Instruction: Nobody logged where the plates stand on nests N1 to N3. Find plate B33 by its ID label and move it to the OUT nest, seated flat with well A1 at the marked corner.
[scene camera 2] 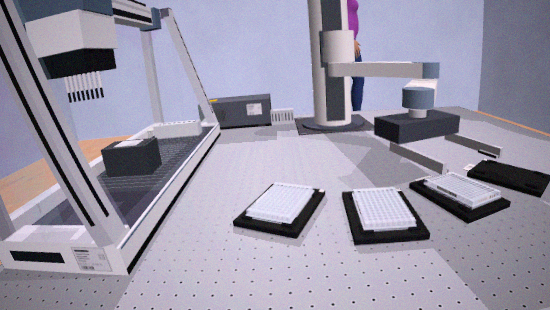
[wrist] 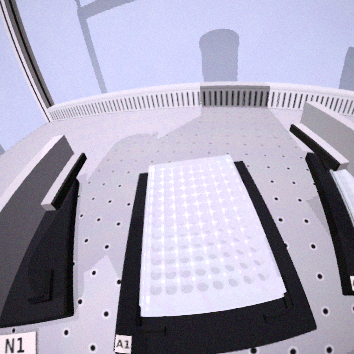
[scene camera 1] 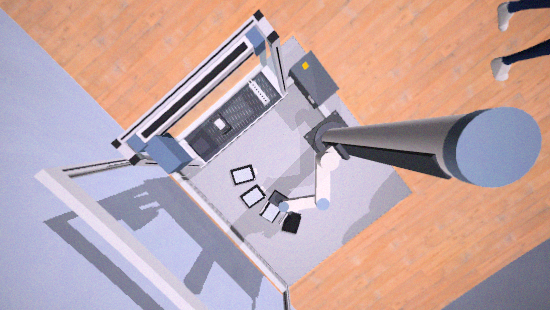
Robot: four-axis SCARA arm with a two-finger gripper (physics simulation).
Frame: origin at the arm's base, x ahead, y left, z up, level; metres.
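Seen in the pictures: gripper, between the fingertips: [scene camera 2: 475, 160] [wrist: 187, 125] [scene camera 1: 269, 218]; arm's base, origin of its link: [scene camera 2: 332, 126].
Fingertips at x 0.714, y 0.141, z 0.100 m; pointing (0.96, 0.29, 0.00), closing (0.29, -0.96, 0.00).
Pixels of each thing's top centre, then the offset from my fingertips to it. "spot": a spot on its surface instead.
- clear plate, centre of its top: [wrist: 198, 209] [scene camera 2: 461, 183] [scene camera 1: 271, 212] 0.021 m back, 0.007 m right, 0.055 m down
- black nest, centre of its top: [wrist: 201, 225] [scene camera 2: 458, 189] [scene camera 1: 271, 211] 0.025 m back, 0.010 m right, 0.069 m down
- A1 tag, a spot on its surface: [wrist: 123, 344] spot: 0.113 m back, 0.022 m left, 0.075 m down
- neighbouring nest, centre of its top: [wrist: 17, 237] [scene camera 2: 510, 171] [scene camera 1: 291, 223] 0.080 m back, 0.166 m left, 0.069 m down
- N1 tag, a spot on its surface: [wrist: 15, 345] spot: 0.159 m back, 0.109 m left, 0.085 m down
- dark block, a spot on its surface: [scene camera 2: 132, 159] spot: 0.149 m back, 0.696 m right, 0.002 m up
- dark grey box, a spot on its surface: [scene camera 2: 240, 111] spot: 0.748 m back, 0.514 m right, 0.016 m down
My gripper [scene camera 2: 472, 159] [wrist: 187, 125] is open, its fingers apart on either side of and above a clear plate [scene camera 1: 270, 212] [scene camera 2: 462, 190] [wrist: 200, 225]. That plate lies flat in a black nest [scene camera 2: 470, 215] [wrist: 220, 332], free of the fingers. An A1 tag [wrist: 123, 344] marks the nest's near left corner in the wrist view. The neighbouring nest [scene camera 1: 291, 223] [scene camera 2: 510, 176] [wrist: 45, 280] holds no plate; an N1 tag [wrist: 15, 345] is beside it. Two more plates, one [scene camera 1: 253, 196] [scene camera 2: 382, 207] and another [scene camera 1: 242, 174] [scene camera 2: 280, 202], sit in nests. No plate ID is readable, nor which plate corner is A1.
A liquid handler with a white frame [scene camera 2: 170, 192] stands left in scene camera 2, with a dark block [scene camera 2: 132, 159] on its deck. A dark grey box [scene camera 1: 314, 78] [scene camera 2: 240, 111] is behind, near the arm's column [scene camera 2: 336, 90]. A person's legs show in scene camera 1.
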